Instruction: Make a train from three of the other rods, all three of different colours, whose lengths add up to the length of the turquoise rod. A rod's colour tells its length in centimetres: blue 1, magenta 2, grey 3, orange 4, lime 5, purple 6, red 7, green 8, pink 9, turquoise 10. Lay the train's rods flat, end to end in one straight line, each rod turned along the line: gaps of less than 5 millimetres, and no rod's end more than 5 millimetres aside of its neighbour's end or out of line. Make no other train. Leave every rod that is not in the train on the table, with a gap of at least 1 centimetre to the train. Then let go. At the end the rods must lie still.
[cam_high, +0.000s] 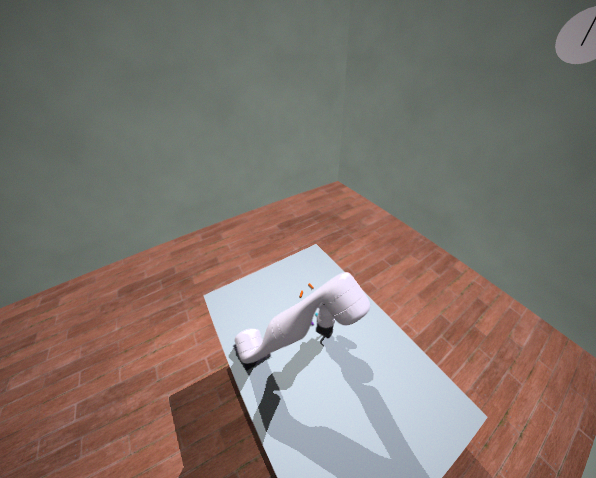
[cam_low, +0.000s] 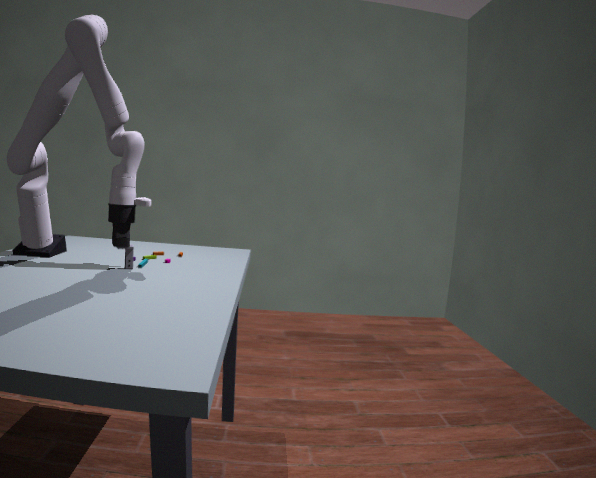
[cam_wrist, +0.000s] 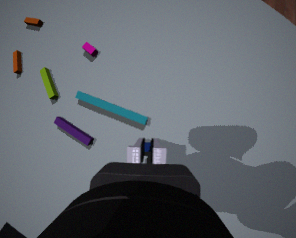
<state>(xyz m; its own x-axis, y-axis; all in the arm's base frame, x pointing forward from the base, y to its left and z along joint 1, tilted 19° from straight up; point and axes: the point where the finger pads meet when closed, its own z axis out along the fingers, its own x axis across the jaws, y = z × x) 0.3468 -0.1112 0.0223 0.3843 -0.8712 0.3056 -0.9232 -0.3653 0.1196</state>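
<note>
The turquoise rod lies 70 mm to the left of my hand, 30 mm ahead of it and 10 mm below it. Also, from my hand: blue rod: 10 mm below; magenta rod: 130 mm to the left, 90 mm ahead, 10 mm below; purple rod: 100 mm to the left, 20 mm behind, 10 mm below.
</note>
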